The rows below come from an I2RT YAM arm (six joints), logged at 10 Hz.
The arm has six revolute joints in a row. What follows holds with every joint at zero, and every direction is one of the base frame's. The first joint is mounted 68 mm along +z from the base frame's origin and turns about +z. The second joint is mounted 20 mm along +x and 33.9 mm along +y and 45.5 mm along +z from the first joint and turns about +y. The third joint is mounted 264 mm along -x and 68.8 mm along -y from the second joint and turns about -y. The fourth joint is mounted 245 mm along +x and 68.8 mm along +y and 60 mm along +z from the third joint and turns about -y. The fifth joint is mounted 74 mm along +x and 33.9 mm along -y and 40.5 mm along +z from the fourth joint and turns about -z. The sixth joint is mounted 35.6 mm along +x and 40.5 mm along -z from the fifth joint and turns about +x. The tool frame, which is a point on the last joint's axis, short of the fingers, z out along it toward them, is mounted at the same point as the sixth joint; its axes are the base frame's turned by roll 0, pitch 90 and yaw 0 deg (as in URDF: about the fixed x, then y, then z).
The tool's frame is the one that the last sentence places.
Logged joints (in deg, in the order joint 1, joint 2, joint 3, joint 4, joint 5, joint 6), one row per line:
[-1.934, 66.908, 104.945, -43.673, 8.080, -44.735]
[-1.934, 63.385, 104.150, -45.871, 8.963, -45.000]
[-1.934, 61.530, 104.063, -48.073, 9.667, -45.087]
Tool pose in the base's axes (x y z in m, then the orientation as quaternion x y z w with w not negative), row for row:
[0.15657, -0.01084, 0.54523, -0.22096, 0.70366, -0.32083, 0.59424]
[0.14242, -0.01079, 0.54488, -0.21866, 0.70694, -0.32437, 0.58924]
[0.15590, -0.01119, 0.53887, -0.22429, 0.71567, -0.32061, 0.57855]
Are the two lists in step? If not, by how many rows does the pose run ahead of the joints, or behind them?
The pose runs 1 row ahead of the joints: the pose in row i belongs to the joints in row i + 1.
